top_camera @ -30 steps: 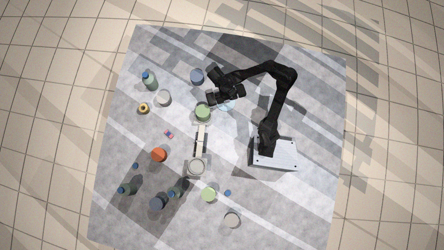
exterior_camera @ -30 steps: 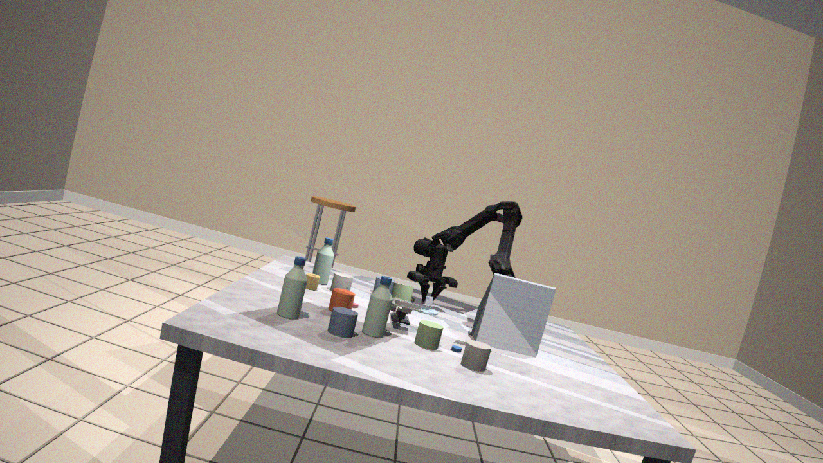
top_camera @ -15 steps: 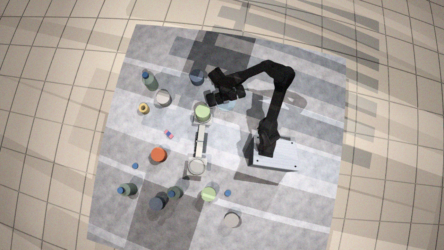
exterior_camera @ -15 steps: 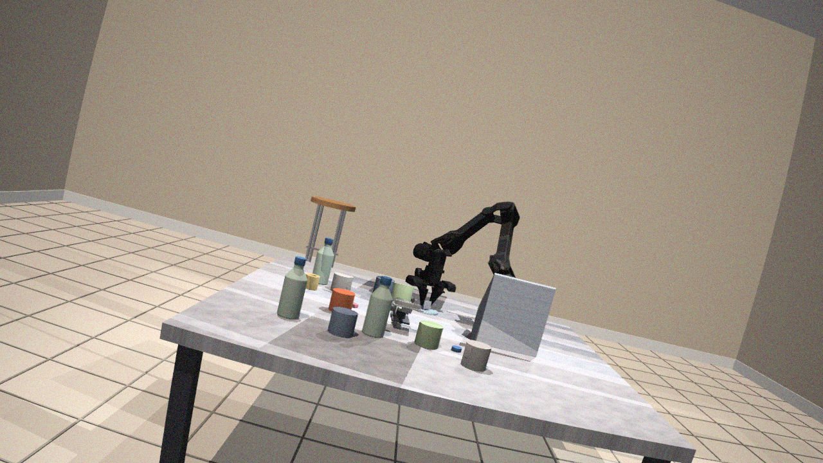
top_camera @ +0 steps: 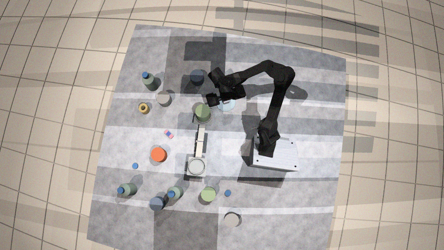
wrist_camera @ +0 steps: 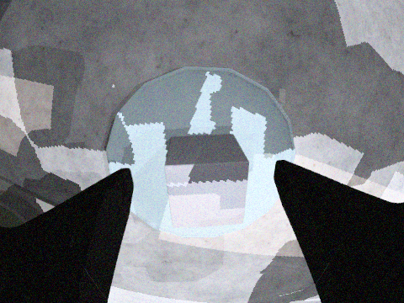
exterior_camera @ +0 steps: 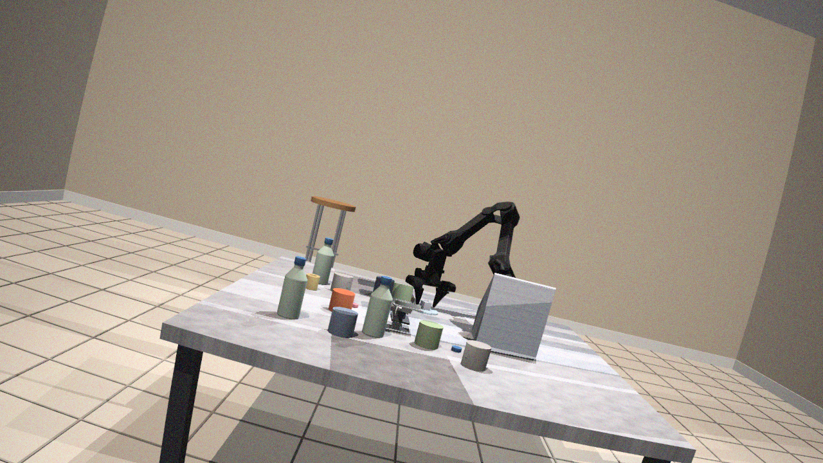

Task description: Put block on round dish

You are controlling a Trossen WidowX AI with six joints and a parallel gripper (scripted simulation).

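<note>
My gripper tip is right at the grey block. From my gripper tip the other things lie so: light blue round dish: 1 cm below; orange cylinder: 26 cm ahead, 34 cm to the left, 2 cm above; pink-blue eraser: 24 cm ahead, 24 cm to the left, 1 cm below.
</note>
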